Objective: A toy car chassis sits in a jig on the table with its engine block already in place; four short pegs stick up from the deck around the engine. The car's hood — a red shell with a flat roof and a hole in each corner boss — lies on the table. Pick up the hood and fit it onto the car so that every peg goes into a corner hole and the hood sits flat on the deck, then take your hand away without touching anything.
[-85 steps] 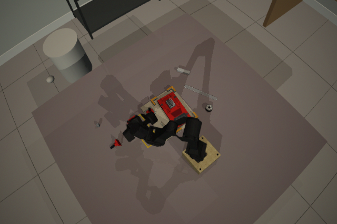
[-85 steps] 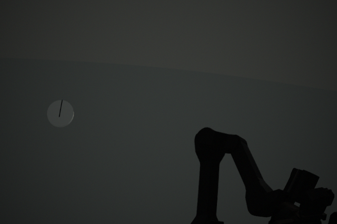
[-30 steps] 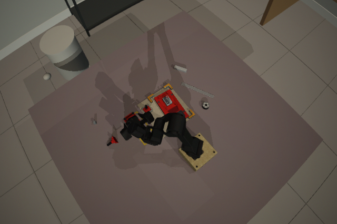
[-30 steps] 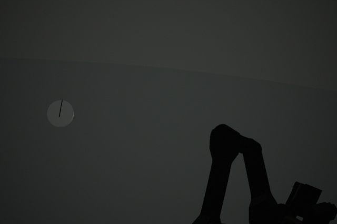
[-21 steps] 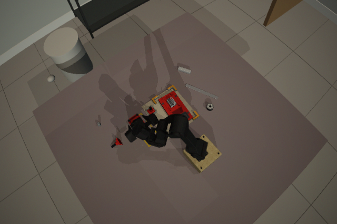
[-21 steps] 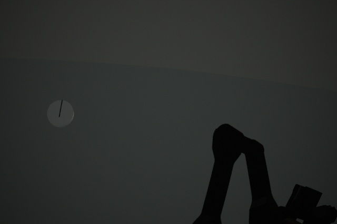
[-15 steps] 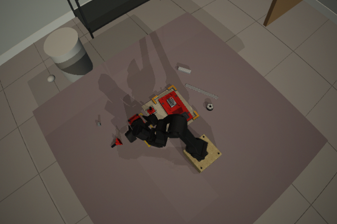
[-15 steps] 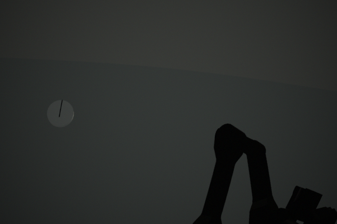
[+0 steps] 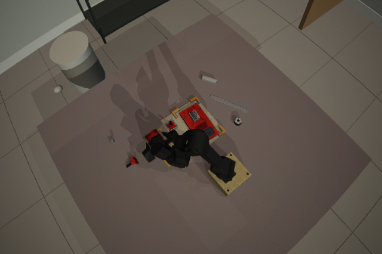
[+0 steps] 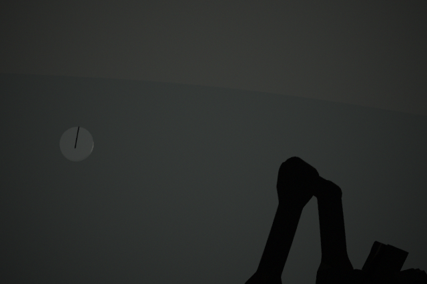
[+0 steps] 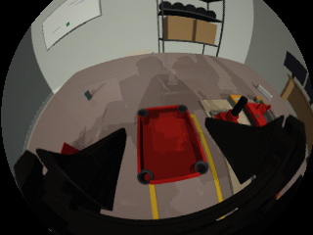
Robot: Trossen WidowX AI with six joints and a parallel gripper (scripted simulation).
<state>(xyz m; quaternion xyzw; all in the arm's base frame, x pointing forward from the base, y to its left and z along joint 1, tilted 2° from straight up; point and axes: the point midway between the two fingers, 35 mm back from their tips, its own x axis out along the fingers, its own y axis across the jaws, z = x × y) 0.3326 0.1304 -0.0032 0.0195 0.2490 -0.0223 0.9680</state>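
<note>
The red hood lies 3 cm below my gripper tip and 1 cm behind it. Also, from my gripper tip: thin grey strip (41 cm to the right, 10 cm behind, 4 cm below); tiny grey piece (17 cm to the left, 14 cm ahead, 2 cm below); grey engine block (22 cm to the right, 4 cm behind, 1 cm below).
</note>
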